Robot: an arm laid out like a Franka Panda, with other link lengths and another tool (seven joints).
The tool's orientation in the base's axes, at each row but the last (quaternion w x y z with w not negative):
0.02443, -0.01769, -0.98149, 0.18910
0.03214, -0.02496, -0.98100, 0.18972
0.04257, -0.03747, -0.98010, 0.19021
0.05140, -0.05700, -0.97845, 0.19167
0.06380, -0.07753, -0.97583, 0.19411
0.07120, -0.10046, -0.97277, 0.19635
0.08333, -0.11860, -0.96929, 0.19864
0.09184, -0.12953, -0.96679, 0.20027
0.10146, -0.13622, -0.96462, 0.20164
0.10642, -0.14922, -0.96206, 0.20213
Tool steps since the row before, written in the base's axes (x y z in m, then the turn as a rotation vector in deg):
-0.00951, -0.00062, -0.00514, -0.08, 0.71, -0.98
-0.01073, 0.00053, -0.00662, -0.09, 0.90, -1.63
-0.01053, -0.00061, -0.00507, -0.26, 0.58, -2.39
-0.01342, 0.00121, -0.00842, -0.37, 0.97, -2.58
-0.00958, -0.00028, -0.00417, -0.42, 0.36, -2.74
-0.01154, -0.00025, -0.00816, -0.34, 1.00, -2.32
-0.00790, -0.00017, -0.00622, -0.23, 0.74, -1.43
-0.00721, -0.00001, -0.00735, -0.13, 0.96, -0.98
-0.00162, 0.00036, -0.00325, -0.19, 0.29, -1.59
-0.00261, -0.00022, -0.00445, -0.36, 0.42, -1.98
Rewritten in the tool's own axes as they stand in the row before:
0.00925, 0.00109, 0.00552, 0.07, 1.02, 0.65
0.01037, 0.00257, 0.00671, 0.06, 1.44, 1.18
0.01006, 0.00074, 0.00594, 0.14, 1.42, 2.02
0.01276, 0.00309, 0.00895, 0.29, 1.84, 2.06
0.00894, 0.00015, 0.00541, 0.22, 1.34, 2.44
0.01033, 0.00108, 0.00959, 0.32, 1.77, 1.81
0.00681, 0.00081, 0.00735, 0.25, 1.19, 1.07
0.00592, 0.00147, 0.00829, 0.28, 1.23, 0.57
0.00118, 0.00131, 0.00319, 0.04, 0.88, 1.37
0.00172, 0.00104, 0.00476, 0.19, 1.11, 1.72

